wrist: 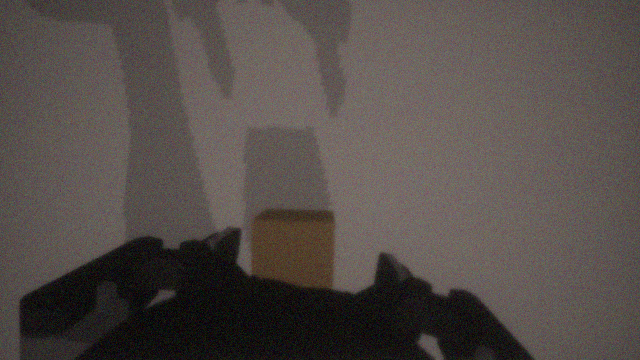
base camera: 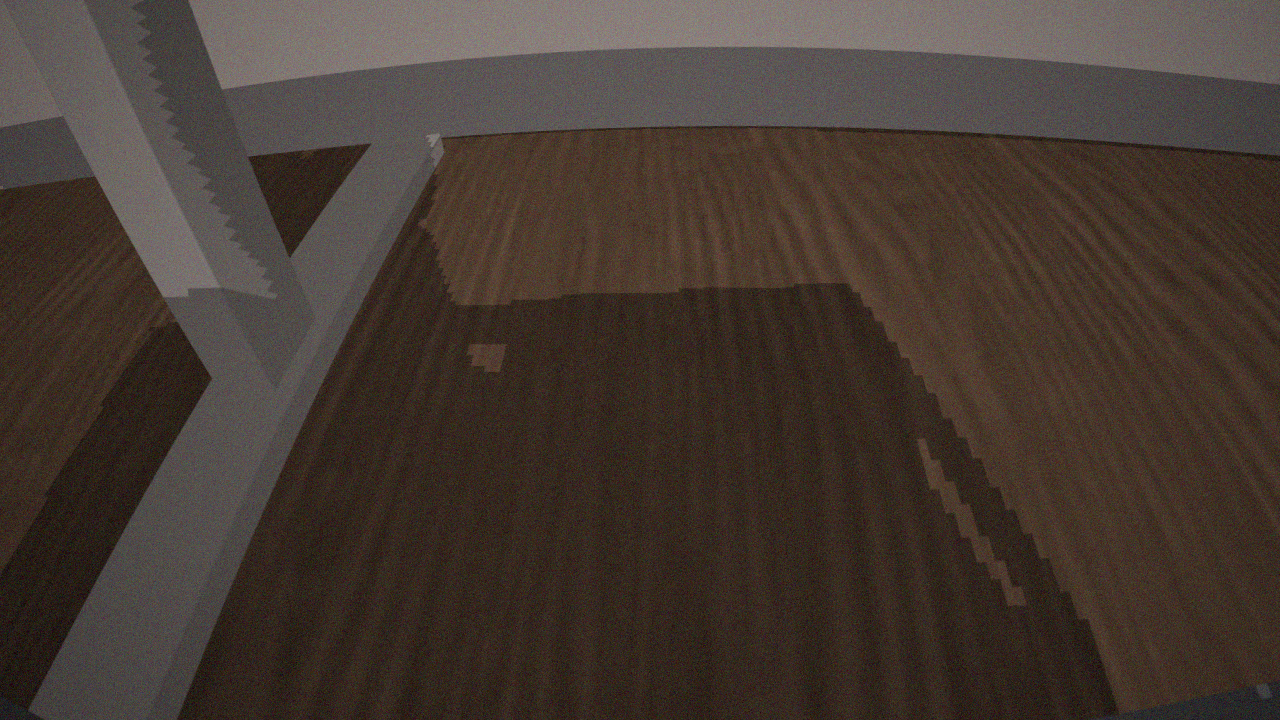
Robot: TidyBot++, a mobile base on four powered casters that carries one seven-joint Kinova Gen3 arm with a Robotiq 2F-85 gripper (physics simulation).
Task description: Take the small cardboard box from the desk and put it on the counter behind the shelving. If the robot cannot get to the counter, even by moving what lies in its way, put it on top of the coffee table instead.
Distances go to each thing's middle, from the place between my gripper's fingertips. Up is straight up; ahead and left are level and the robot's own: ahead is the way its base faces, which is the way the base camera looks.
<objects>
Right now my hand is 3 cm past the cardboard box [wrist: 295,246], 1 cm to the right of it and 5 cm above it.
</objects>
